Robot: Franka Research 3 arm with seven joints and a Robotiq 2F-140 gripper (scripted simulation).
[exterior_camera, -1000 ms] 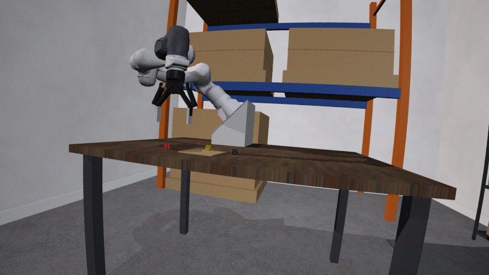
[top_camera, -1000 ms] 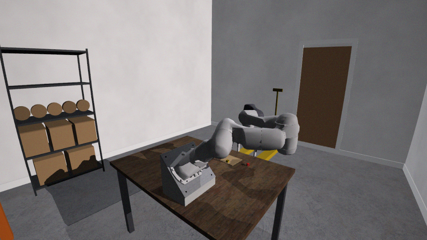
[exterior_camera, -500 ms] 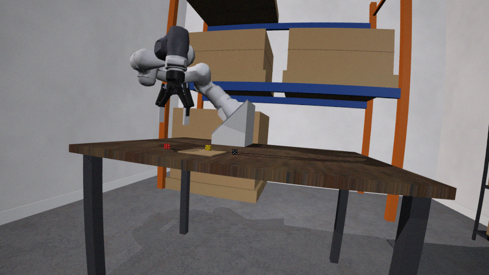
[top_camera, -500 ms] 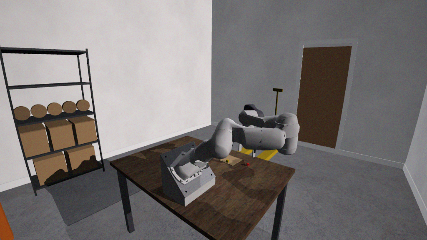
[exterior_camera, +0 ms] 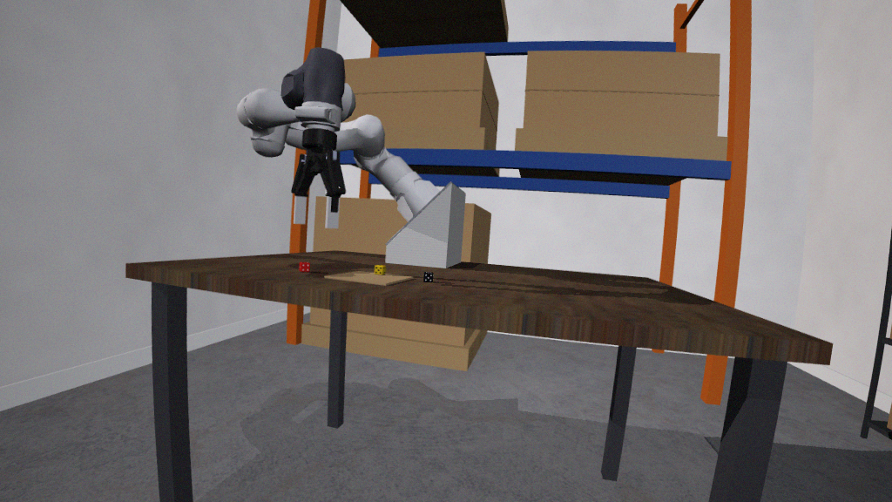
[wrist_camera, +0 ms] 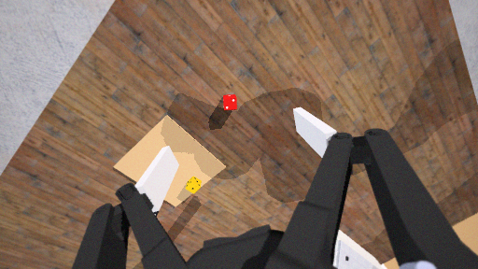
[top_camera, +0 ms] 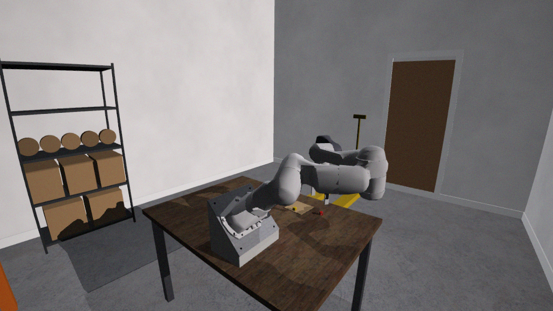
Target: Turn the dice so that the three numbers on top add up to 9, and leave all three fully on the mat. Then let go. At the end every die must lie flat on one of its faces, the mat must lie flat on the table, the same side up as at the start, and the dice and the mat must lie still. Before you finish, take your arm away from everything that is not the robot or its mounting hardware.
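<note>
The red die is 1 cm ahead of my hand, 1 cm to the right of it and 10 cm below it. From my hand the other things lie so: yellow die 3 cm behind, 15 cm to the left, 10 cm below; then black die 27 cm to the left, 10 cm below; then tan mat 2 cm ahead, 15 cm to the left, 11 cm below.
</note>
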